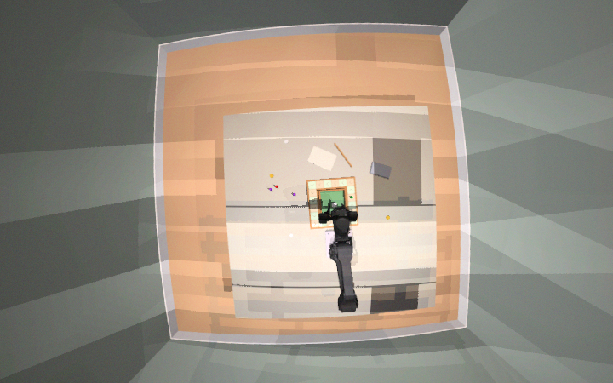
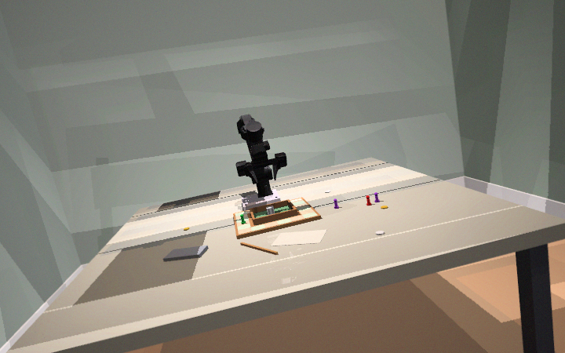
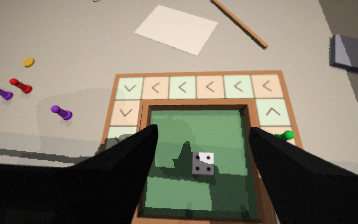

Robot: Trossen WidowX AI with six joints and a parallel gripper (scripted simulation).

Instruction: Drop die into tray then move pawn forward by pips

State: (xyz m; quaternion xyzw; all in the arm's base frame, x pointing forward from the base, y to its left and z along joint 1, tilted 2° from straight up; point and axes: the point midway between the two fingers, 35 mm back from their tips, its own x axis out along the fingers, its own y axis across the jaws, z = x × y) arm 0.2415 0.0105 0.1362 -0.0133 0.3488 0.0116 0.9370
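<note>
My gripper tip is 3 cm short of the green pawn, 11 cm to the left of it and 11 cm above it. Also, from my gripper tip: die: 1 cm behind, 1 cm to the right, 9 cm below; paper sheet: 26 cm ahead, 5 cm to the left, 14 cm below; green dice tray: 13 cm below.
</note>
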